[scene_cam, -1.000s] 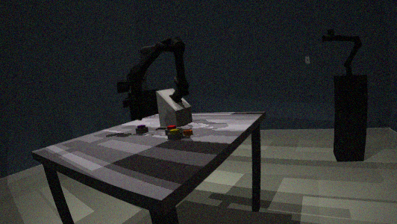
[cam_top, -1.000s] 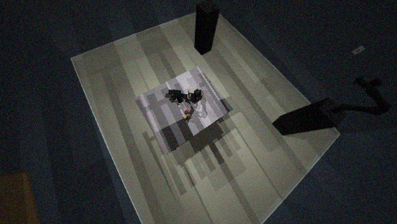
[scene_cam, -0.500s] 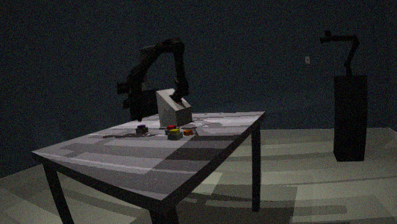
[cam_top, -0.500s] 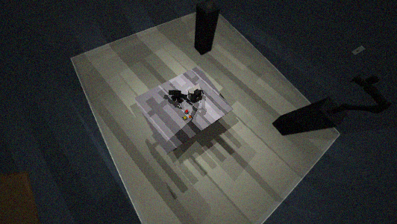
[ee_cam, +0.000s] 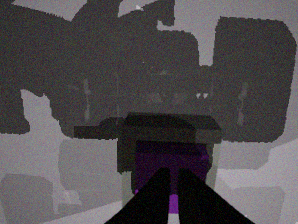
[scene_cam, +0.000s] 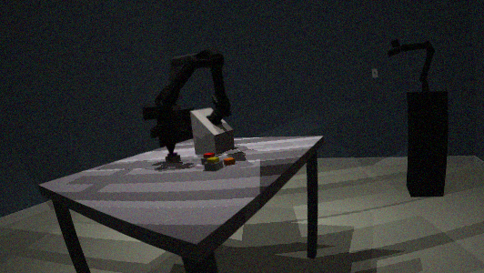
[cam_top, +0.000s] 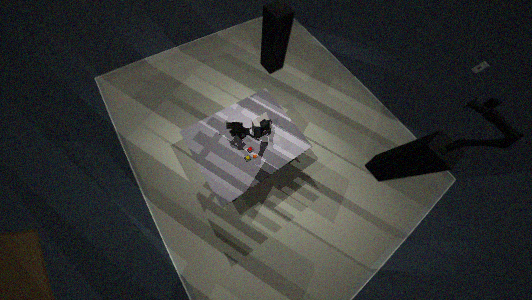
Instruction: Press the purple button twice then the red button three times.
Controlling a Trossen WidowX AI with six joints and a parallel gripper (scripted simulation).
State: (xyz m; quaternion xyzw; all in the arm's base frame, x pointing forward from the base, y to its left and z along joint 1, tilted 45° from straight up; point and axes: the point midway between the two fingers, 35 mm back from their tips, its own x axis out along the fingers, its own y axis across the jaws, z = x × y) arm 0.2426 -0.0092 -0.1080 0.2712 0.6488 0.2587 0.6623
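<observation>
Now: gripper tip 10 mm above the purple button. From my gripper tip the other things lie so: orange block (290 mm to the left, 30 mm below); red button (200 mm to the left).
</observation>
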